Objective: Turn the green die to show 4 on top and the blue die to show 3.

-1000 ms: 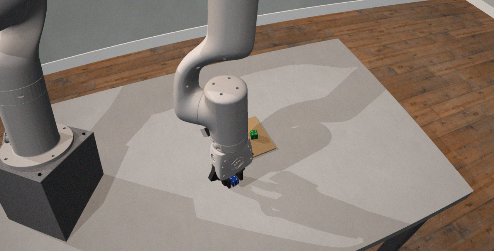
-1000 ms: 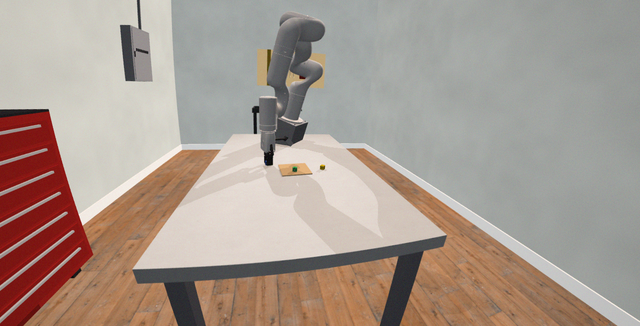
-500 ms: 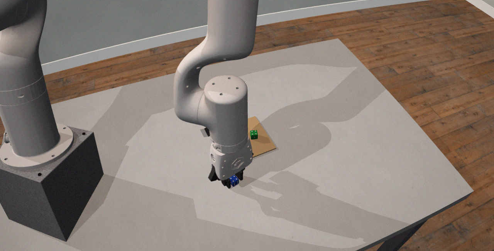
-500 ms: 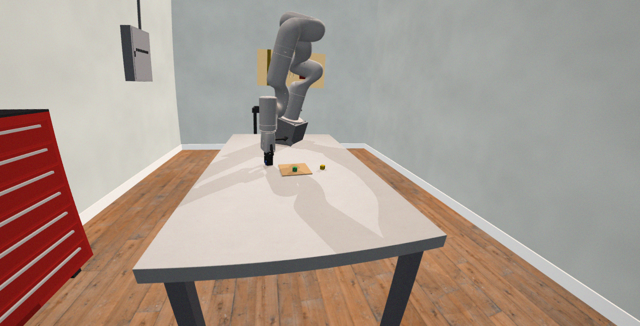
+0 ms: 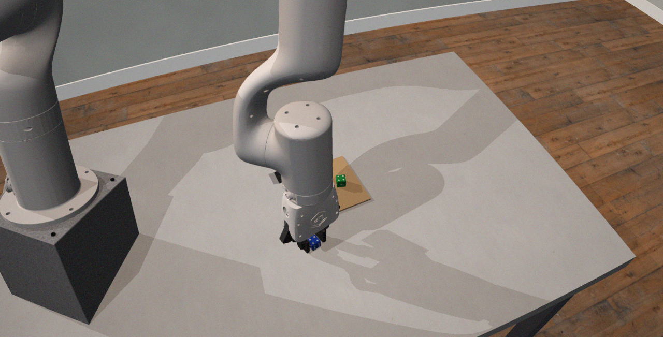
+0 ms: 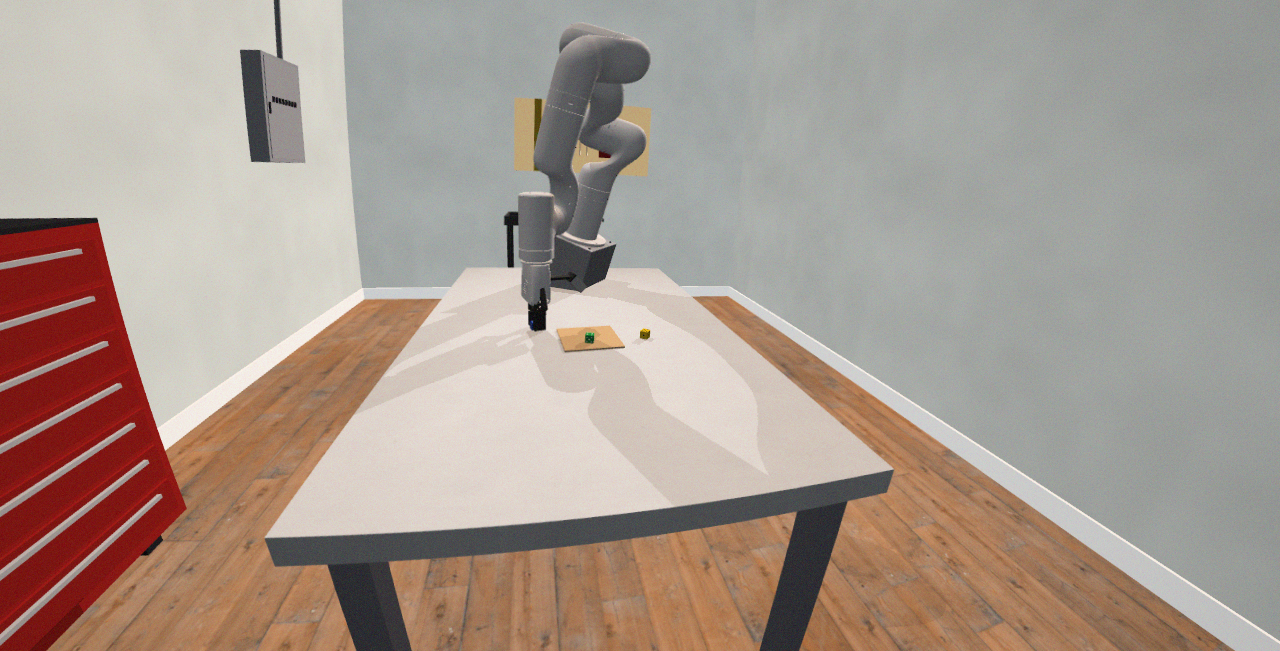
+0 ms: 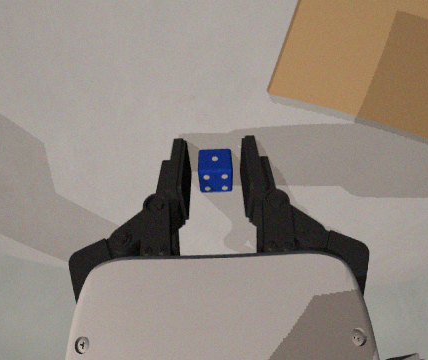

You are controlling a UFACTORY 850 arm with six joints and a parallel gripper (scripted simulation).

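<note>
Now: the blue die 10 mm to the right of my hand and 10 mm below it. The rest, counted from my hand: tan mat 130 mm to the left, 60 mm ahead, 20 mm below; yellow die 270 mm to the left, 50 mm ahead, 10 mm below; green die 130 mm to the left, 90 mm ahead, 10 mm below.
</note>
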